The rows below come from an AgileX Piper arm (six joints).
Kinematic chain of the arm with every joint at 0, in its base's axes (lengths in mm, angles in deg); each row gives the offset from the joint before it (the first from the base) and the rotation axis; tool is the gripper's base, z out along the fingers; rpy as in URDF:
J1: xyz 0 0 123 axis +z
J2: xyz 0 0 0 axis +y
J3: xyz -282.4 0 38.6 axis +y
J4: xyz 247.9 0 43.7 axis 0.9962 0 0.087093
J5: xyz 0 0 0 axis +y
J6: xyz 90.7 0 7.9 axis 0.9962 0 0.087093
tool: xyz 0 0 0 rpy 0 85.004 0
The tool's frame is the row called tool.
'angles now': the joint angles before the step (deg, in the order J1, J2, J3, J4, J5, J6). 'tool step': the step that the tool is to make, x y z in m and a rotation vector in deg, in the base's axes. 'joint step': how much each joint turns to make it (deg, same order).
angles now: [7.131, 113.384, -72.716, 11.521, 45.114, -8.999]
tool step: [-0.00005, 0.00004, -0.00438, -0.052, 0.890, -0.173]
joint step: [0.000, 0.655, 0.000, 0.000, 0.209, 0.211]
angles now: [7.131, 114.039, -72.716, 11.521, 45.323, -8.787]
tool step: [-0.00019, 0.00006, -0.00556, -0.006, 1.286, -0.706]
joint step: [0.001, 0.842, -0.021, 0.000, 0.352, 0.779]
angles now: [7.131, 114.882, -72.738, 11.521, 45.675, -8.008]
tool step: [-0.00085, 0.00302, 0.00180, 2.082, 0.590, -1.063]
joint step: [0.000, -0.181, -0.045, 2.643, 0.637, -0.425]
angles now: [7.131, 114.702, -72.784, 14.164, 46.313, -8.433]
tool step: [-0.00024, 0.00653, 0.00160, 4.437, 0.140, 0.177]
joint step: [-0.051, -0.001, 0.000, 6.082, 0.449, -3.901]
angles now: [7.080, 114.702, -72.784, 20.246, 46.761, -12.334]
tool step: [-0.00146, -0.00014, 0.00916, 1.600, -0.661, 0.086]
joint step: [-0.356, -1.336, 0.051, 1.888, 0.859, -1.372]
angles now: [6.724, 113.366, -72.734, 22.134, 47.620, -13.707]
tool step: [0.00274, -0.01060, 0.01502, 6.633, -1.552, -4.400]
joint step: [-3.029, -1.750, 0.001, 8.316, 0.773, -3.320]
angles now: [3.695, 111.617, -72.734, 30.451, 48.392, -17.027]
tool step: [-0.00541, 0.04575, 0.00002, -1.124, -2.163, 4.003]
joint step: [7.428, -0.019, -0.002, -1.286, -3.517, 2.967]
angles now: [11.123, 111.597, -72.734, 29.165, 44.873, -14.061]
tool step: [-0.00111, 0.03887, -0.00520, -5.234, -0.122, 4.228]
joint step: [6.842, 2.428, -3.416, -8.303, -0.128, 7.719]
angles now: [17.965, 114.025, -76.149, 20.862, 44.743, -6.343]
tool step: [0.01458, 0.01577, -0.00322, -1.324, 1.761, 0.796]
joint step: [1.639, 4.246, -6.686, -2.533, 3.911, 3.484]
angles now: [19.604, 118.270, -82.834, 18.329, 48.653, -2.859]
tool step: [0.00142, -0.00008, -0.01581, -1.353, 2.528, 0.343]
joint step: [-0.001, 2.402, -0.472, -0.726, 0.884, 0.280]
